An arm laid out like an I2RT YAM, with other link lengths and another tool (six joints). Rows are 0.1 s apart.
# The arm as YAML. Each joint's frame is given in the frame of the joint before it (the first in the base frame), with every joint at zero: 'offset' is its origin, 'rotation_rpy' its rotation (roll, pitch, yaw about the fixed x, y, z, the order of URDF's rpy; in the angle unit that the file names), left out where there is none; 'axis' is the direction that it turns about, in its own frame. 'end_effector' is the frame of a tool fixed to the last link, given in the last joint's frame.
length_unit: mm
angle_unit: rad
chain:
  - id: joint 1
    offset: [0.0, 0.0, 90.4]
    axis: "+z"
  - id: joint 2
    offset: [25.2, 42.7, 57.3]
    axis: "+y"
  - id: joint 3
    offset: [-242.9, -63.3, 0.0]
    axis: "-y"
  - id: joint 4
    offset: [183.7, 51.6, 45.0]
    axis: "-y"
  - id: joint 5
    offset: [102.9, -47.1, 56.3]
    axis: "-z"
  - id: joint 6
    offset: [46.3, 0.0, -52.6]
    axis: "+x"
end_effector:
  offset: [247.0, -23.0, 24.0]
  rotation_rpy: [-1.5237, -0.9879, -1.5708]
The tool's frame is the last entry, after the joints.
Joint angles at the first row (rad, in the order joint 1, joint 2, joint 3, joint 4, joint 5, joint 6):
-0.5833, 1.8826, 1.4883, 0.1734, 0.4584, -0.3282
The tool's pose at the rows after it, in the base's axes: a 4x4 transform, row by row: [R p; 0 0 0 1], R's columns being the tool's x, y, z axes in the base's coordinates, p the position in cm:
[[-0.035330 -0.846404 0.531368 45.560], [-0.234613 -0.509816 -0.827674 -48.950], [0.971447 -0.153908 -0.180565 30.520], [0 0 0 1]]
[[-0.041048 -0.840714 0.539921 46.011], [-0.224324 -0.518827 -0.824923 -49.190], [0.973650 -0.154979 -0.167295 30.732], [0 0 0 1]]
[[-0.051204 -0.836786 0.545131 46.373], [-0.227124 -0.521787 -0.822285 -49.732], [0.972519 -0.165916 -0.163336 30.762], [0 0 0 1]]
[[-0.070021 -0.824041 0.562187 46.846], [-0.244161 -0.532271 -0.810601 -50.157], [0.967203 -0.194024 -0.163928 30.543], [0 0 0 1]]
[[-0.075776 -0.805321 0.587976 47.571], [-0.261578 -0.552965 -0.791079 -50.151], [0.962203 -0.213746 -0.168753 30.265], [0 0 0 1]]
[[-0.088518 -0.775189 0.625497 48.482], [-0.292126 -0.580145 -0.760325 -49.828], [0.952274 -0.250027 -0.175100 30.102], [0 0 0 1]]
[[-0.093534 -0.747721 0.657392 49.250], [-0.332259 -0.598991 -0.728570 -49.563], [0.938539 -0.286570 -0.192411 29.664], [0 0 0 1]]
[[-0.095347 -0.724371 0.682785 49.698], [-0.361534 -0.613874 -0.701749 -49.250], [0.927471 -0.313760 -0.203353 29.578], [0 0 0 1]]
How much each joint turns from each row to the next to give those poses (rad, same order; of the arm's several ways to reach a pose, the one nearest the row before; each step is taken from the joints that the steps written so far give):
-0.0008, 0.0174, 0.0103, 0.0177, -0.0039, -0.0128
-0.0042, 0.0163, 0.0049, 0.0275, -0.0117, -0.0080
-0.0093, 0.0231, 0.0274, 0.0008, -0.0147, 0.0065
-0.0139, 0.0185, 0.0201, -0.0008, -0.0347, 0.0226
-0.0101, 0.0108, 0.0136, -0.0058, -0.0426, 0.0140
-0.0113, 0.0034, 0.0144, -0.0158, -0.0603, 0.0282
-0.0127, 0.0055, 0.0274, -0.0388, -0.0585, 0.0317
-0.0117, -0.0029, 0.0185, -0.0319, -0.0491, 0.0210

